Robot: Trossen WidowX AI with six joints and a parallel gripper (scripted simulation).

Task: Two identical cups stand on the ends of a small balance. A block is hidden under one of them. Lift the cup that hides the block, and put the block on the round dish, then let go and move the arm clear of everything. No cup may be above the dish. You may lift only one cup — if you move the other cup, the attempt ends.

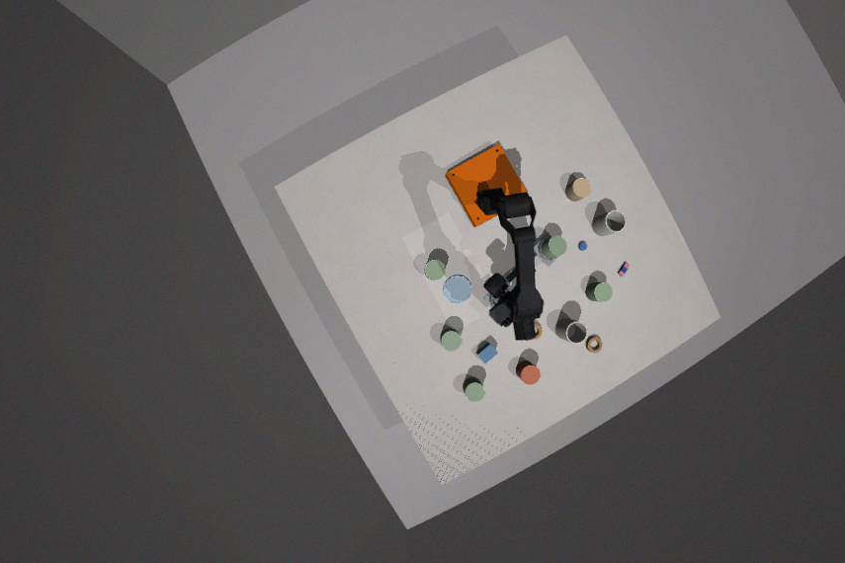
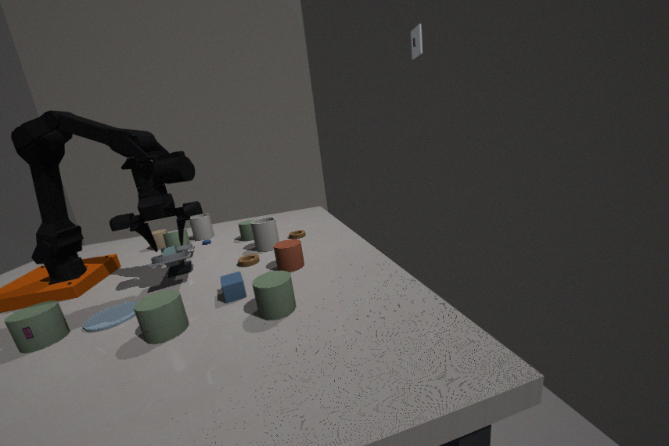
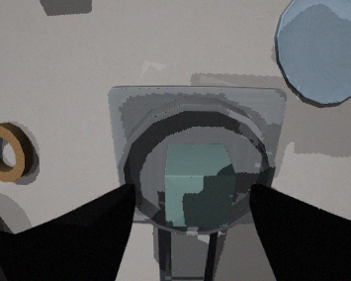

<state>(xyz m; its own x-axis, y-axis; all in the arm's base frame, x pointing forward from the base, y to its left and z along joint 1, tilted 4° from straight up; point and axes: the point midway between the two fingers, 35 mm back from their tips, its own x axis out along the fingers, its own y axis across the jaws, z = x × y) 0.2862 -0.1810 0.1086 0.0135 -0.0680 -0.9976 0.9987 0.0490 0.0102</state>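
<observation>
The pale teal block is 10 mm below my gripper tip. Round my gripper tip: light blue round dish (120 mm behind, 100 mm below, 90 mm to the right); red cylinder (290 mm ahead, 80 mm to the right, 60 mm below); green cup (220 mm behind, 130 mm to the right, 60 mm below).
</observation>
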